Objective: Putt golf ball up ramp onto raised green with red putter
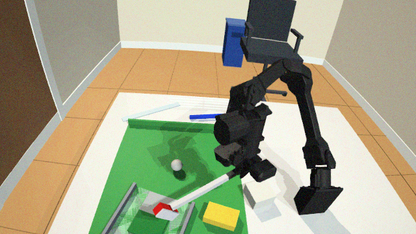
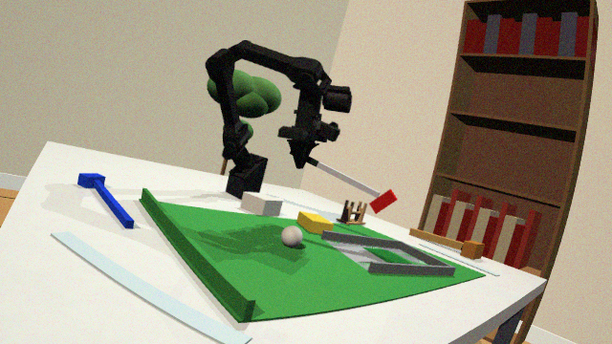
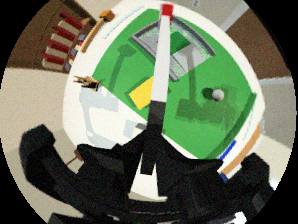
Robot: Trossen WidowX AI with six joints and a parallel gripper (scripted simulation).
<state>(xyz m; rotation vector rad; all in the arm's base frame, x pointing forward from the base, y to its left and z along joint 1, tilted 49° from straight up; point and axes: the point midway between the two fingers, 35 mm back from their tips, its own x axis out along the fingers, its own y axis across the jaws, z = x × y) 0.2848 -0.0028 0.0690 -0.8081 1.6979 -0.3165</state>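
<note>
Now: the white block 10 cm behind my gripper tip, 1 cm to the right of it and 12 cm below it. The rest, counted from my gripper tip: green mat 19 cm ahead, 4 cm to the right, 14 cm below; then red putter 11 cm ahead, 5 cm to the left; then yellow block 5 cm ahead, 6 cm to the left, 13 cm below.
</note>
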